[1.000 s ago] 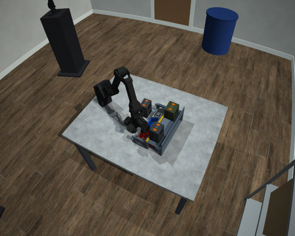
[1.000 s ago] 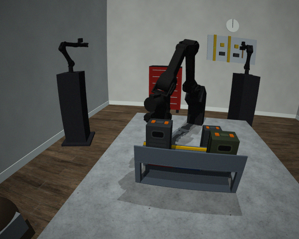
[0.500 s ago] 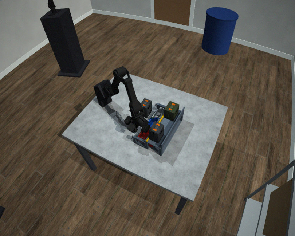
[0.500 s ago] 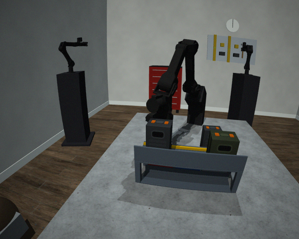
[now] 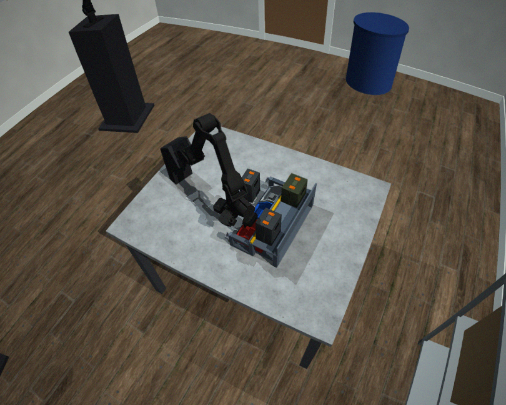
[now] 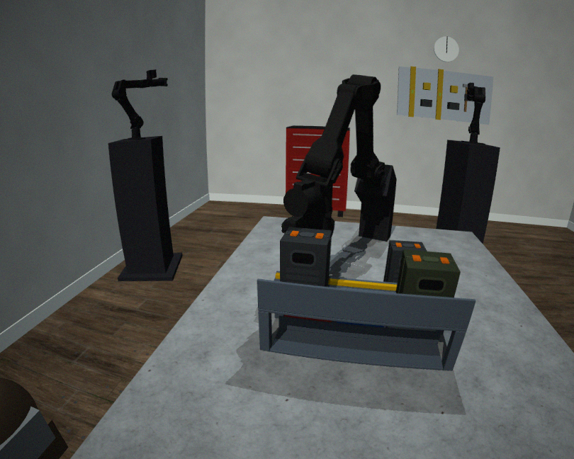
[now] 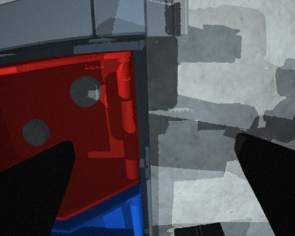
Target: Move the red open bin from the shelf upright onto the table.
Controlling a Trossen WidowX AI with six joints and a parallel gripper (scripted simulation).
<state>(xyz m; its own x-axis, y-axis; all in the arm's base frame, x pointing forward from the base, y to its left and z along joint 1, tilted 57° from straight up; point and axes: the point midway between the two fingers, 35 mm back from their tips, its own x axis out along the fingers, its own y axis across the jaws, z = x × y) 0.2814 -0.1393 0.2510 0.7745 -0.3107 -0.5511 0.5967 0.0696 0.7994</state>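
Now: the red open bin 80 mm ahead of my hand, 70 mm below it and 20 mm to the right of it. Round my hand: yellow rail 150 mm ahead, 70 mm to the left, 10 mm below; grey bin 190 mm to the left, 150 mm ahead, 70 mm below; blue bin 120 mm ahead, 80 mm to the left, 70 mm below.
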